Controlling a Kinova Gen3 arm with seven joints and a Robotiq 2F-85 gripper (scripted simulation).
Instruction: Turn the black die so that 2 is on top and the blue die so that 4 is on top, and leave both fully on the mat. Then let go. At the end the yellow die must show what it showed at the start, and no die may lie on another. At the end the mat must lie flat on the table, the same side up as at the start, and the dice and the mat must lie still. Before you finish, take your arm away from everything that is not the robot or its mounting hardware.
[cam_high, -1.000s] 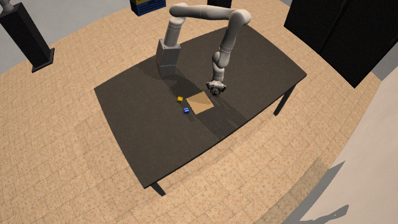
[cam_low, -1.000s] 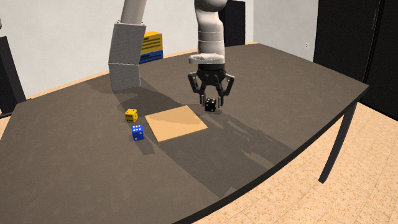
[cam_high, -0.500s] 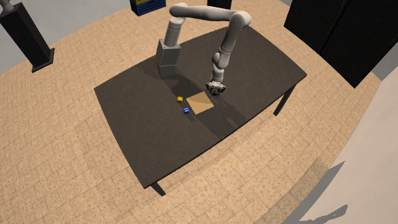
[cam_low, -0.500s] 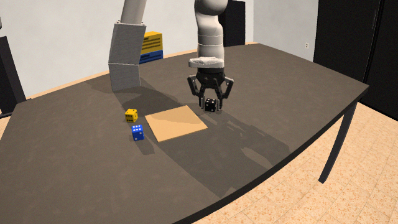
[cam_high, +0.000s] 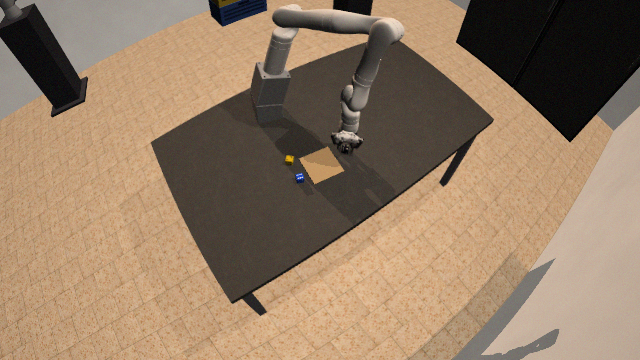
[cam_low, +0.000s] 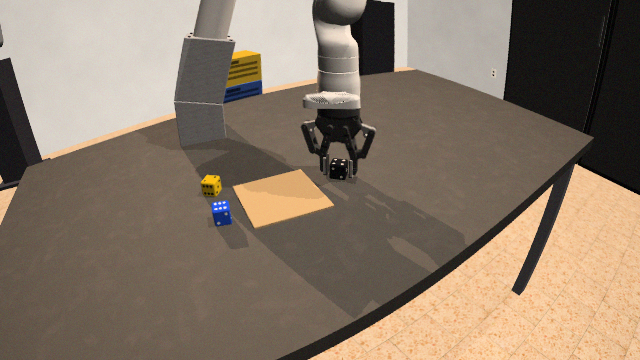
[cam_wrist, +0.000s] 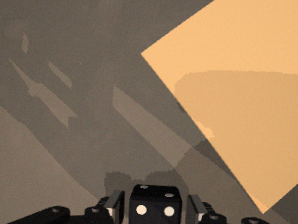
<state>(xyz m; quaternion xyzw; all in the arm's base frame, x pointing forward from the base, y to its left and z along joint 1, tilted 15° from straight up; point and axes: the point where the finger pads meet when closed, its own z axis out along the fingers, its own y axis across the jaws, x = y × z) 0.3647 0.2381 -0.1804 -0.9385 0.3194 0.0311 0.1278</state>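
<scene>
My hand is right at the black die. Also, from my hand: blue die 24 cm to the right, 6 cm ahead; yellow die 24 cm to the right, 4 cm behind; tan mat 12 cm to the right, 2 cm below, 2 cm ahead.
</scene>
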